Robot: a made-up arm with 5 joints.
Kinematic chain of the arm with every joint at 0, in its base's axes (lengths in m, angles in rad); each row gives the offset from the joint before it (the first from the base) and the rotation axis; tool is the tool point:
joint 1: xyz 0 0 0.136 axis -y
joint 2: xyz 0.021 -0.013 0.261 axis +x
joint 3: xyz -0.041 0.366 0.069 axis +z
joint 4: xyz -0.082 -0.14 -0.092 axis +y
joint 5: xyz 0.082 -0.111 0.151 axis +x
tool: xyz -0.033 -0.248 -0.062
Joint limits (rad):
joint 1: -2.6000..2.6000
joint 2: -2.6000..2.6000
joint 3: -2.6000..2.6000
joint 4: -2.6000..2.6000
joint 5: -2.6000..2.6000
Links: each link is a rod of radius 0.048 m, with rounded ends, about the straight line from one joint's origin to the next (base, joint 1, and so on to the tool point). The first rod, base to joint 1, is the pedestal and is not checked.
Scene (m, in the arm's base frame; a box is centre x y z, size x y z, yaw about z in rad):
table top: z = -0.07
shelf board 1: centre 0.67 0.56 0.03 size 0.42 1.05 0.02 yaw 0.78
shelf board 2: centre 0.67 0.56 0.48 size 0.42 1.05 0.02 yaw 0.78
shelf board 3: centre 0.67 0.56 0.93 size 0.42 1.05 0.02 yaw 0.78
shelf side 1: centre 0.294 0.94 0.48 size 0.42 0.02 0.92 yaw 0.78
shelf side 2: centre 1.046 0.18 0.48 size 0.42 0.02 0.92 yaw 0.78
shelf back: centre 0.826 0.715 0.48 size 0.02 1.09 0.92 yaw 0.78
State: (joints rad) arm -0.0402 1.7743 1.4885 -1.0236 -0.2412
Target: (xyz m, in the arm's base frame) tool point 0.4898 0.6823 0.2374
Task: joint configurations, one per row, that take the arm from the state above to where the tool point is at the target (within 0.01 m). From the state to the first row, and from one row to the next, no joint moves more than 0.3 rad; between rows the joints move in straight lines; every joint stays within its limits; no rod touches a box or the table.
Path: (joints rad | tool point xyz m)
1: -0.2200 1.5403 1.4932 -0.9715 -0.4407 | 0.5333 -0.1403 0.3985
2: -0.3998 1.3063 1.4978 -0.9194 -0.6401 | 0.5609 -0.1533 0.3141
3: -0.5796 1.0724 1.5025 -0.8672 -0.8396 | 0.5795 -0.1639 0.2490
4: -0.6126 1.0161 1.6299 -1.0443 -0.5971 | 0.6539 -0.0625 0.2217
5: -0.6455 0.9599 1.7574 -1.2213 -0.3547 | 0.7147 0.0501 0.2213
6: -0.6784 0.9037 1.8848 -1.3983 -0.1123 | 0.7534 0.1629 0.2451
7: -0.7113 0.8475 2.0122 -1.5753 0.1301 | 0.7659 0.2646 0.2870
8: -0.7442 0.7912 2.1396 -1.7523 0.3726 | 0.7532 0.3452 0.3375
9: -0.7042 0.5583 2.2612 -1.4753 0.3100 | 0.6924 0.4747 0.3323
10: -0.6642 0.3254 2.3827 -1.1983 0.2475 | 0.6032 0.5903 0.2988
11: -0.6243 0.0925 2.5043 -0.9212 0.1850 | 0.4898 0.6823 0.2374

